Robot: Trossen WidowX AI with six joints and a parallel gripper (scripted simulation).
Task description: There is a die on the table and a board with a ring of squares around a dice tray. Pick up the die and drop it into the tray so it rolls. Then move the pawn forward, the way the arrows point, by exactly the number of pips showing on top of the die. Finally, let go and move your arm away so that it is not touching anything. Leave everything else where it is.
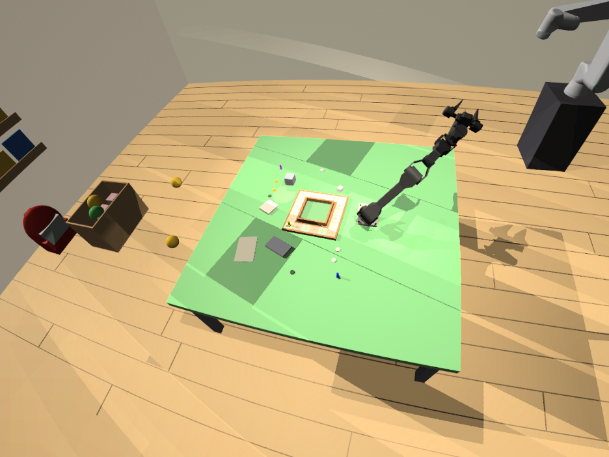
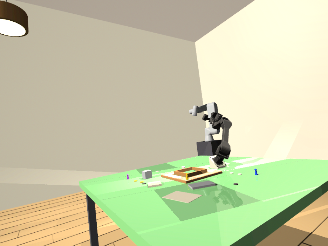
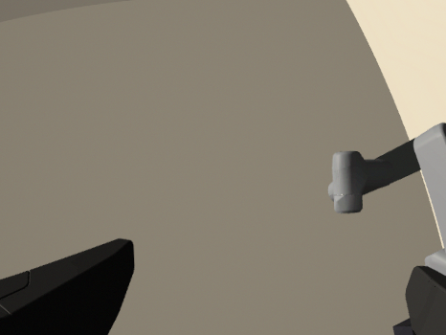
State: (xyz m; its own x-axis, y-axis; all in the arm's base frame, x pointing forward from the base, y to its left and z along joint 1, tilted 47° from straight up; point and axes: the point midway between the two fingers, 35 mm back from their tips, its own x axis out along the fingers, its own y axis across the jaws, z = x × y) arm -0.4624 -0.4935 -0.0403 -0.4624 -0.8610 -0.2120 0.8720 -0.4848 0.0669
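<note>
My gripper tip is now 61 cm short of the white die, 20 cm to the right of it and 42 cm above it. From my gripper tip the other things lie so: dice tray: 72 cm ahead, 37 cm to the left, 42 cm below; yellow pawn: 84 cm ahead, 47 cm to the left, 40 cm below; blue pawn: 56 cm ahead, 73 cm to the left, 42 cm below.
</note>
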